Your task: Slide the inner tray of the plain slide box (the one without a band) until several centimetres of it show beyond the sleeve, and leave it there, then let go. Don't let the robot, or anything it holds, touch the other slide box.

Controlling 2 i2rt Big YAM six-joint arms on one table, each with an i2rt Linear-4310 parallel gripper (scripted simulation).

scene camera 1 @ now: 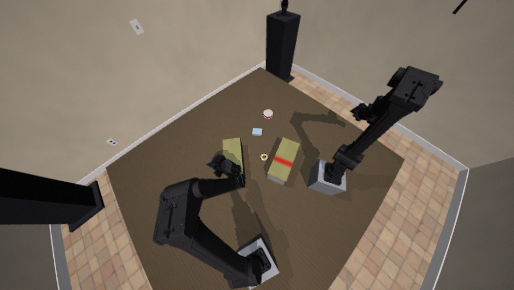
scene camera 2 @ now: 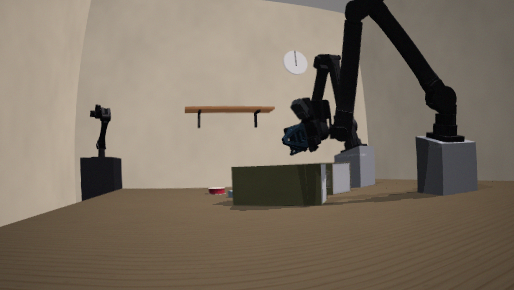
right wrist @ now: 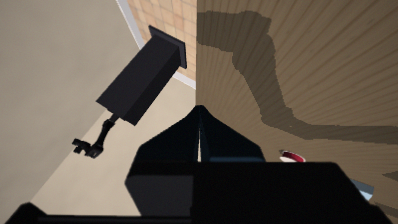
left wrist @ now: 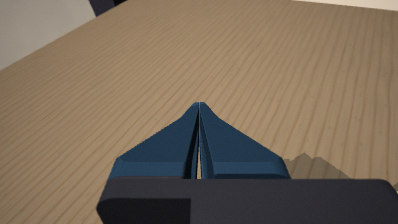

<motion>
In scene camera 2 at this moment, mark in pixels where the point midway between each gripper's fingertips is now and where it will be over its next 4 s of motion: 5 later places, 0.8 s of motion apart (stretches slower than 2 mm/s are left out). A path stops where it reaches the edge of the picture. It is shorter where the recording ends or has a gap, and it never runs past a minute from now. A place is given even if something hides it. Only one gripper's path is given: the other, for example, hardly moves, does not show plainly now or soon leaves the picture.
My left gripper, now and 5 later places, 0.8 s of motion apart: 283, 141; 274, 133; 270, 124; 281, 112; 303, 108; 320, 100
</motion>
